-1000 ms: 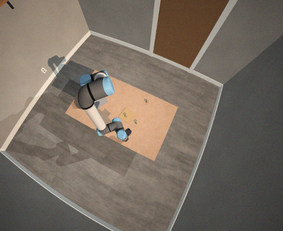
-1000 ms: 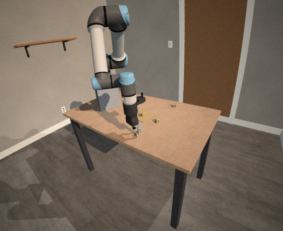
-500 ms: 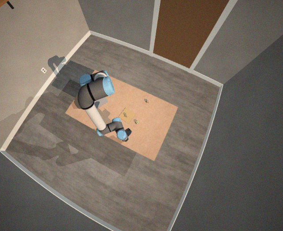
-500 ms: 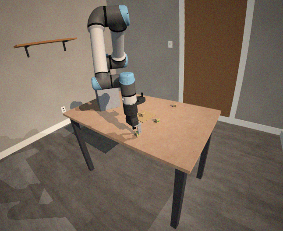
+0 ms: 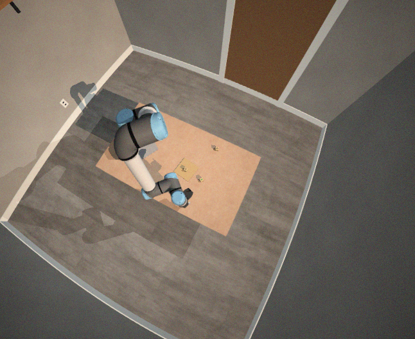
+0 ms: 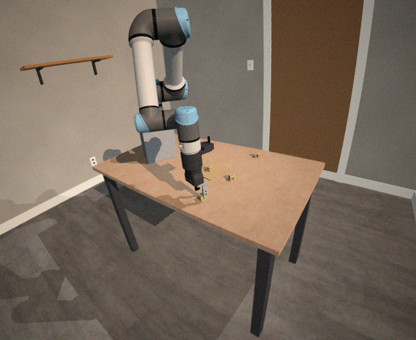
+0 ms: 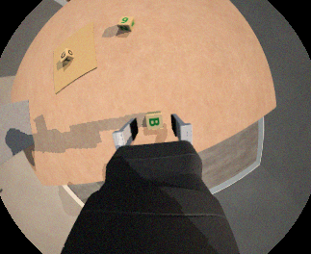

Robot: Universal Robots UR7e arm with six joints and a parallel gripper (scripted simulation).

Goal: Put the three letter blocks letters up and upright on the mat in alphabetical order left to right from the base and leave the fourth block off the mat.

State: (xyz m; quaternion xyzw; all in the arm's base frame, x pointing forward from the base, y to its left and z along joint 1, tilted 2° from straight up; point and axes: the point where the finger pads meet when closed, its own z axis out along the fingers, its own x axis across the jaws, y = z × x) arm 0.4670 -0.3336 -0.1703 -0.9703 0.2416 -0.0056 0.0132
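Now: the tan mat 24 cm to the left of my hand, 7 cm behind it and 5 cm below it.
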